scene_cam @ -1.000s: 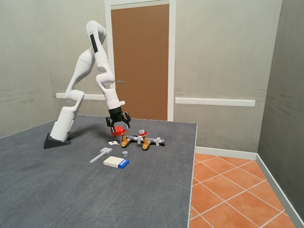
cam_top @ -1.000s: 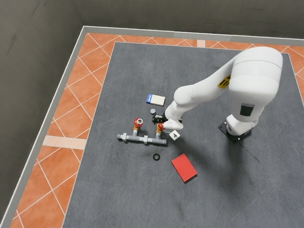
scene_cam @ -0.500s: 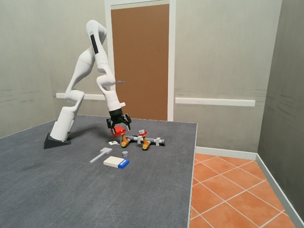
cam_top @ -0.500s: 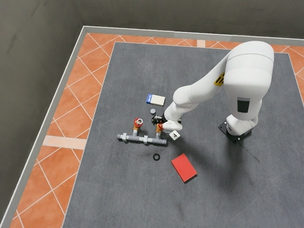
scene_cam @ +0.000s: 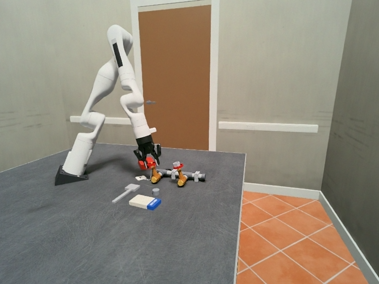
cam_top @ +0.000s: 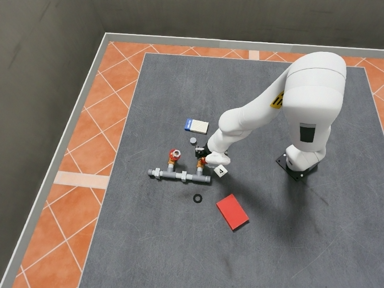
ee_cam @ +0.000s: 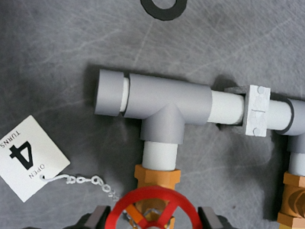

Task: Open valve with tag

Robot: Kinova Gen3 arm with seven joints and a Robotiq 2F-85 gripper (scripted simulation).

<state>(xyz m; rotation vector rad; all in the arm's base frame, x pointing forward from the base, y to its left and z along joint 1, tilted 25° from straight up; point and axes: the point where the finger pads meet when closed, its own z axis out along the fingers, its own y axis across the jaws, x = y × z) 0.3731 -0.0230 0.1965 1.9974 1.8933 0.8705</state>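
Right now the white tag is 7 cm behind my hand, 2 cm to the left of it and 9 cm below it. Round my hand: grey paddle (6 cm behind, 13 cm to the right, 9 cm below); then blue box (5 cm ahead, 21 cm to the right, 8 cm below); then red block (12 cm behind, 20 cm to the left, 8 cm below).
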